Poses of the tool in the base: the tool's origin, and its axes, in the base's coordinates. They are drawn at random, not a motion.
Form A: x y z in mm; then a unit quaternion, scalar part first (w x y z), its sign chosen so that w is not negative.
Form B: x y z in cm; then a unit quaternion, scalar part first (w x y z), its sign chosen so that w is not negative. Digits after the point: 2 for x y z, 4 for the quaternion.
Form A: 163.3, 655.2, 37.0, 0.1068, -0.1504, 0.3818, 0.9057
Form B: 16.33, 65.52, 3.70, 0.1068, -0.1504, 0.3818, 0.9057
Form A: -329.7, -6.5, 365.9, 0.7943, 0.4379, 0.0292, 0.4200
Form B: -32.97, -0.65, 36.59, 0.7943, 0.4379, 0.0292, 0.4200
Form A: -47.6, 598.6, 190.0, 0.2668, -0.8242, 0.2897, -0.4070
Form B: -4.76, 59.86, 19.00, 0.2668, -0.8242, 0.2897, -0.4070
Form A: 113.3, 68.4, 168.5, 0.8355, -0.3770, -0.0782, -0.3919
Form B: 11.33, 6.84, 16.85, 0.8355, -0.3770, -0.0782, -0.3919
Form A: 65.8, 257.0, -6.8, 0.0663, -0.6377, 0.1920, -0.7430
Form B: 6.58, 25.70, -0.68, 0.0663, -0.6377, 0.1920, -0.7430
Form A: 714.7, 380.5, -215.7, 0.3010, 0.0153, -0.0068, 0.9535
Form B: 71.47, 38.05, -21.57, 0.3010, 0.0153, -0.0068, 0.9535
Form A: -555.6, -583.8, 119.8, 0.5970, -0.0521, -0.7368, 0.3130
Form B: -55.56, -58.38, 11.98, 0.5970, -0.0521, -0.7368, 0.3130
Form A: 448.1, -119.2, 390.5, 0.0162, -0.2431, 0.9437, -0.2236
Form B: 44.81, -11.92, 39.05, 0.0162, -0.2431, 0.9437, -0.2236
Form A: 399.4, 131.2, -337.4, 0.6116, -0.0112, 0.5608, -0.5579
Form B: 39.94, 13.12, -33.74, 0.6116, -0.0112, 0.5608, -0.5579
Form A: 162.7, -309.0, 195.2, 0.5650, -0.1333, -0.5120, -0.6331
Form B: 16.27, -30.90, 19.52, 0.5650, -0.1333, -0.5120, -0.6331
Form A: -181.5, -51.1, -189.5, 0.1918, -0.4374, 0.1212, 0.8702
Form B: -18.15, -5.11, -18.95, 0.1918, -0.4374, 0.1212, 0.8702
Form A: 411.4, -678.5, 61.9, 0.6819, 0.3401, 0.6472, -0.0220
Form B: 41.14, -67.85, 6.19, 0.6819, 0.3401, 0.6472, -0.0220
